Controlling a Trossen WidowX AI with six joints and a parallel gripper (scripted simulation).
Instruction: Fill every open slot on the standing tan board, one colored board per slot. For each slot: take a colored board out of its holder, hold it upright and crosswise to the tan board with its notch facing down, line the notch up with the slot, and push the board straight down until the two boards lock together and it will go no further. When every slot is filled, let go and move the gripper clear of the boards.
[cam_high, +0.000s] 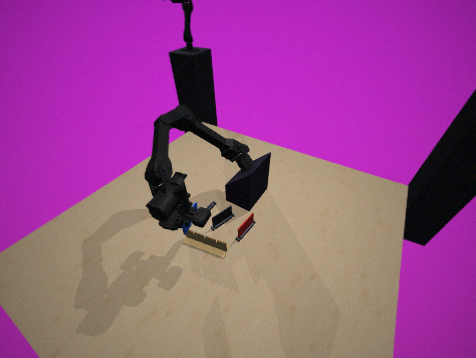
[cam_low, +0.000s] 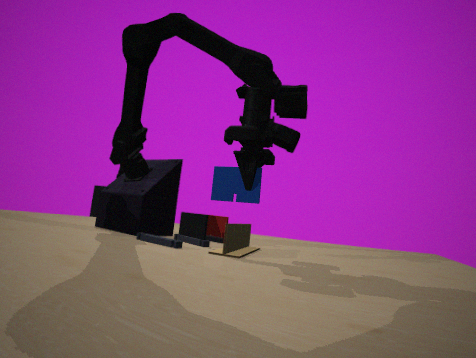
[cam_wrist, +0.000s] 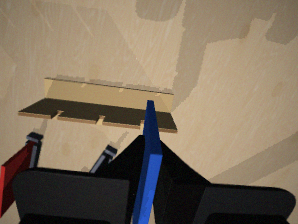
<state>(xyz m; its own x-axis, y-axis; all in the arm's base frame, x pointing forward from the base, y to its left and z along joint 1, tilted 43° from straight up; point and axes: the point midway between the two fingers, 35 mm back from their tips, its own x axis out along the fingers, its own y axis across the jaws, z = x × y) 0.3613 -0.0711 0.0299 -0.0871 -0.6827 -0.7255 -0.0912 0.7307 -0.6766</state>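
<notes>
The black board lies 15 cm behind my gripper tip, 10 cm below it and 5 cm to the left of it. Also, from my gripper tip: blue board: 3 cm behind; red board: 16 cm to the left, 15 cm behind, 10 cm below; tan board: 10 cm below, 5 cm to the left, 3 cm behind.
</notes>
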